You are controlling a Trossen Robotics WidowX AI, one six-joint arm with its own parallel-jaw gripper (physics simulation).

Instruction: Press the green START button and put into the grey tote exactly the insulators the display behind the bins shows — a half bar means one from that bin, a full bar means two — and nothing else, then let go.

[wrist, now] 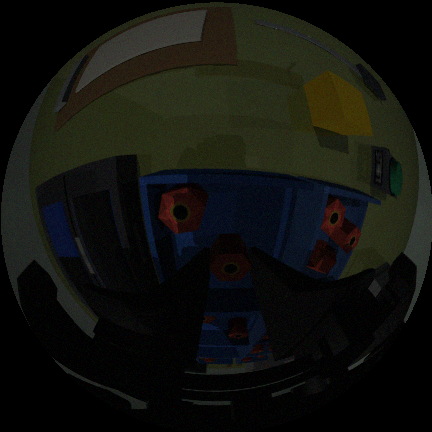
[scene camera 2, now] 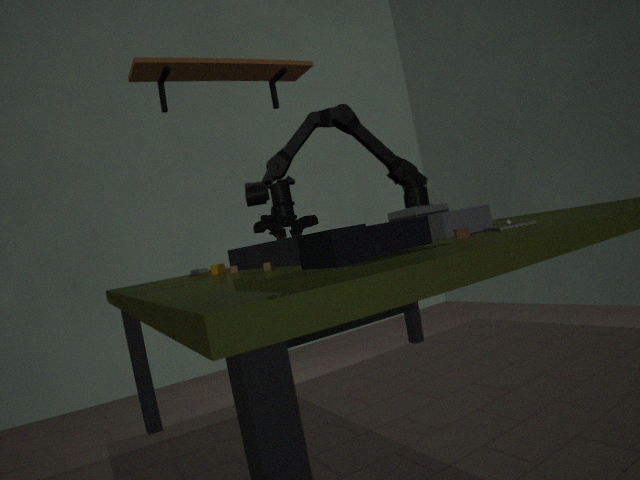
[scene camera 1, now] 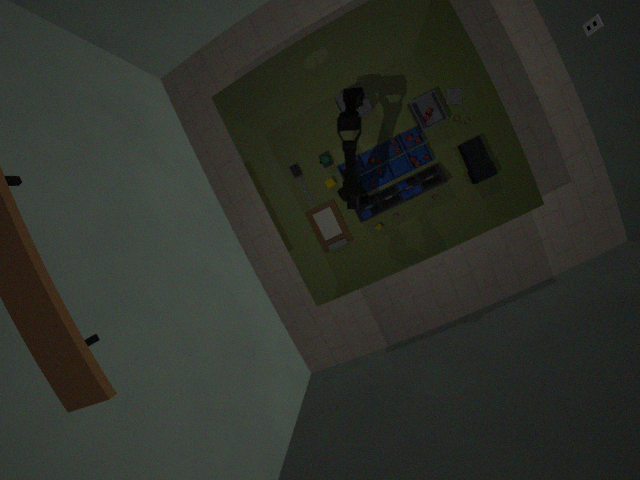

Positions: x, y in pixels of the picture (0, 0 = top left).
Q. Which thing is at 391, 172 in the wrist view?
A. A green START button.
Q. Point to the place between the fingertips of my gripper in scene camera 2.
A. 291, 253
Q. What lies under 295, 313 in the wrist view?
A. My gripper.
